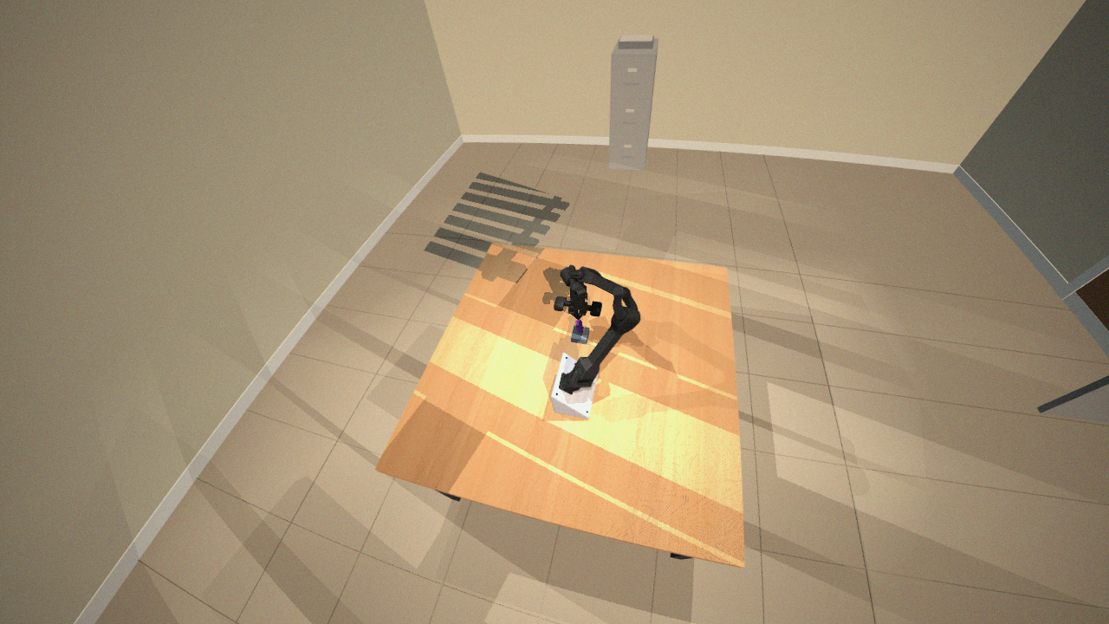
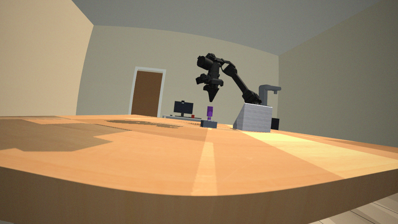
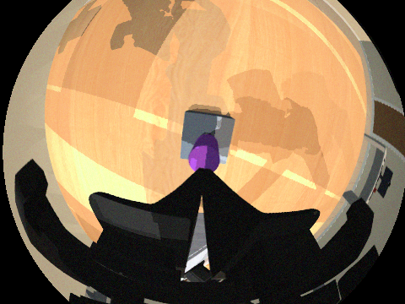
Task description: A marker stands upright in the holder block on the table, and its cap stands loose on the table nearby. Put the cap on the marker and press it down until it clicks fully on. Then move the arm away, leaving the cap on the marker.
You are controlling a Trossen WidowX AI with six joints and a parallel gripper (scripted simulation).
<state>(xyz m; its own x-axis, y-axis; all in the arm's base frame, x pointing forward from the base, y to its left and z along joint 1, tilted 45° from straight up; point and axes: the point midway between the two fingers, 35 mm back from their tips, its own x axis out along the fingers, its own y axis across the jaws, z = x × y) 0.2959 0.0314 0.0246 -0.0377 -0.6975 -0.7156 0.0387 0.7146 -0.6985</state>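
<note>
The purple cap is 50 mm below my gripper tip. The rest, counted from my gripper tip: grey holder block (110 mm below).
</note>
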